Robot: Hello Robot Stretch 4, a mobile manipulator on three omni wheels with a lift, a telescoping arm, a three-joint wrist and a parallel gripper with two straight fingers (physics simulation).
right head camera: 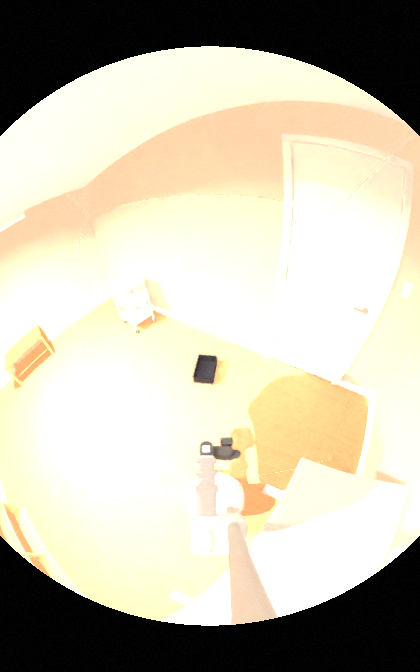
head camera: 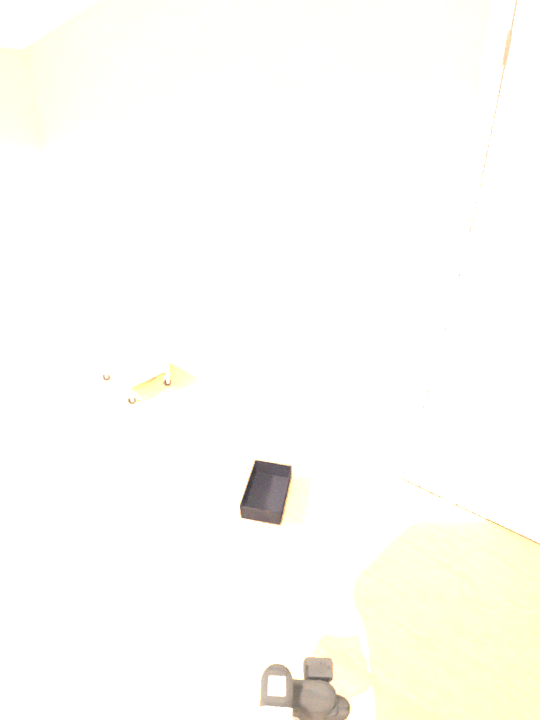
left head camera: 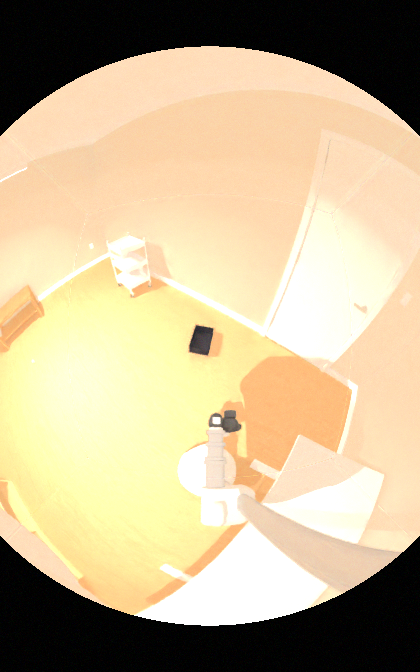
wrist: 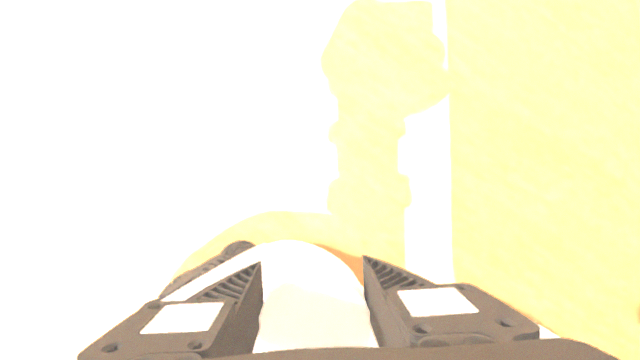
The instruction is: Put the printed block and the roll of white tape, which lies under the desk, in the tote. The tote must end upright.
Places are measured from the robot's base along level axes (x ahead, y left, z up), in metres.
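Where they show: gripper, fingertip midpoint: (wrist: 313,283).
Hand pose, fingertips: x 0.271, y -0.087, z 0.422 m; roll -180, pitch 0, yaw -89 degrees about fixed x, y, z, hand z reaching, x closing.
Note:
Things, the pixels of their top centre, and the offset from my fingertips. Level surfaces: height alone.
- dark tote, top centre: (head camera: 267,484) (right head camera: 204,365) dz -0.349, dx +0.974, dy +0.172 m
- white tape, top centre: (wrist: 315,330) dz +0.016, dx -0.015, dy +0.000 m
- white desk, surface height: dz +0.271 m
The dark tote (head camera: 266,491) (left head camera: 201,340) (right head camera: 205,369) stands upright and open on the floor, some way ahead of me. My gripper (head camera: 310,692) (left head camera: 226,422) (right head camera: 221,450) (wrist: 313,268) hangs low over the floor in front of my base. It is shut on the roll of white tape (wrist: 308,303), whose rounded white rim shows between the two fingers in the wrist view. The printed block is not in view. The pictures are heavily overexposed.
The white desk (left head camera: 325,495) (right head camera: 330,505) is close at my right rear. A white shelf cart (left head camera: 127,245) (right head camera: 134,300) stands by the far wall. A wooden shelf (left head camera: 20,310) (right head camera: 30,352) is at the left. A white door (left head camera: 345,260) (right head camera: 340,240) is at the right.

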